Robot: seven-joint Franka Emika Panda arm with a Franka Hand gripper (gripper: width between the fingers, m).
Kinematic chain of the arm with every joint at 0, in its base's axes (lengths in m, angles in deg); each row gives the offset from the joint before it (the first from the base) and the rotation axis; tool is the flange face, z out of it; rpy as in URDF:
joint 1: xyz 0 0 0.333 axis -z
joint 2: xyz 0 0 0 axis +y
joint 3: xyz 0 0 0.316 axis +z
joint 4: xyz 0.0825 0 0 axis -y
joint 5: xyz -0.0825 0 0.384 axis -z
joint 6: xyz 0 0 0 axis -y
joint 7: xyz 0.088 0 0 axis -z
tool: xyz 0 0 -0.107 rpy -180 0 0
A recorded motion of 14 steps. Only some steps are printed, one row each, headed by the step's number.
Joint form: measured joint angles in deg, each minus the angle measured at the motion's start. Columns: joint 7, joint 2, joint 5, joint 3, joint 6, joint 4, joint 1.
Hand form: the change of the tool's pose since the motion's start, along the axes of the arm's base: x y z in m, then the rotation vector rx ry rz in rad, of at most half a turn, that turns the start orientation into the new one. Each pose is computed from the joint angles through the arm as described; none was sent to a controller.
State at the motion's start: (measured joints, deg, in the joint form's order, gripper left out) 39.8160 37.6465 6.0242 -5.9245 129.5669 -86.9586 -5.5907
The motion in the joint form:
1: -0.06 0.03 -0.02 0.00 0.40 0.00 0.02
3: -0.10 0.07 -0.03 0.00 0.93 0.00 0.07
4: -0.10 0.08 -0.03 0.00 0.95 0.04 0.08
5: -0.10 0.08 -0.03 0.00 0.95 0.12 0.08
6: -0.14 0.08 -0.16 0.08 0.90 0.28 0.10
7: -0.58 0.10 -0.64 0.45 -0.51 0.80 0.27
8: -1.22 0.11 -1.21 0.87 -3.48 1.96 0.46
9: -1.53 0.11 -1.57 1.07 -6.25 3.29 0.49
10: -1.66 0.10 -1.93 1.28 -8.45 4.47 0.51
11: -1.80 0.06 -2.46 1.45 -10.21 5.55 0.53
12: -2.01 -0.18 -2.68 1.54 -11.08 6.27 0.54
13: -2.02 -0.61 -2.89 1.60 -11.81 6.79 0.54
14: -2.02 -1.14 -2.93 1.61 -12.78 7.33 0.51
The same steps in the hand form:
1: 0.0007 -0.0001 0.0003 0.0007 -0.0062 0.0015
3: 0.0015 -0.0005 0.0007 0.0013 -0.0146 0.0026
4: 0.0017 -0.0006 0.0009 0.0014 -0.0154 0.0025
5: 0.0021 -0.0006 0.0016 0.0014 -0.0168 0.0026
6: 0.0027 0.0001 0.0027 0.0040 -0.0186 0.0028
7: 0.0024 0.0018 0.0040 0.0125 -0.0018 0.0048
8: 0.0021 0.0037 0.0080 0.0214 0.0311 0.0071
9: 0.0026 0.0055 0.0141 0.0261 0.0565 0.0065
10: 0.0032 0.0076 0.0202 0.0319 0.0742 0.0047
11: 0.0042 0.0096 0.0266 0.0406 0.0856 0.0023
12: 0.0053 0.0107 0.0340 0.0446 0.0844 0.0045
13: 0.0059 0.0116 0.0425 0.0488 0.0806 0.0033
14: 0.0060 0.0121 0.0521 0.0497 0.0788 0.0025

